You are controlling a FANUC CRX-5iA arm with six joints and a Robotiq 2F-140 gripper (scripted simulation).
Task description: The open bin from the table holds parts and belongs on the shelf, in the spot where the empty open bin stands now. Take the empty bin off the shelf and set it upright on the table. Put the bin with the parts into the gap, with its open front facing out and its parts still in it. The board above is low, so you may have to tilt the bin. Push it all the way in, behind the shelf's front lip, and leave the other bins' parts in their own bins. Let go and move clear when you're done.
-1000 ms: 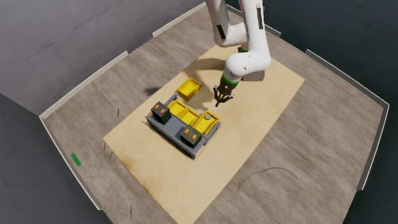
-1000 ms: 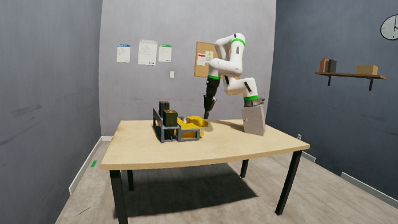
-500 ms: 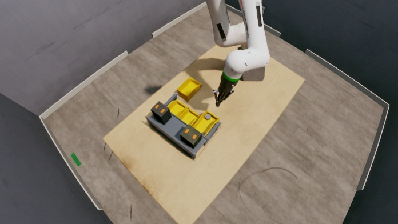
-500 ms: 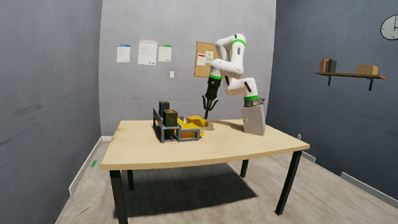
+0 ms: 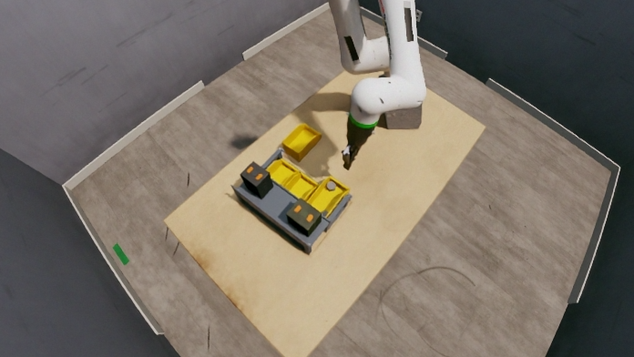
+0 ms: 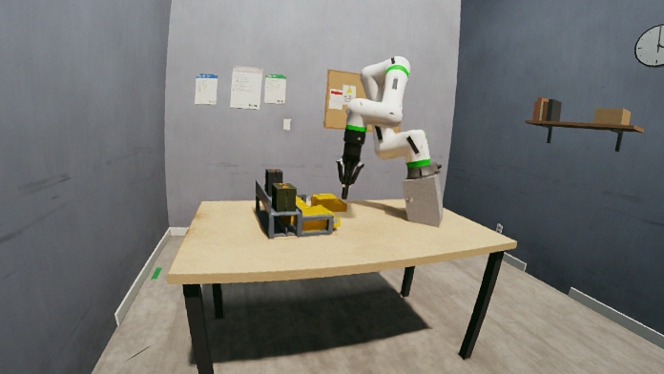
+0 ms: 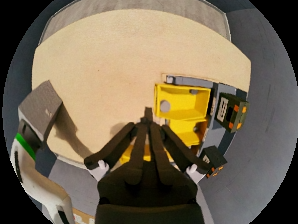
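Right now my hand is 6 cm short of the grey round part, 3 cm to the left of it and 13 cm above it. Also, from my hand: grey shelf 19 cm ahead, 13 cm to the right, 10 cm below.
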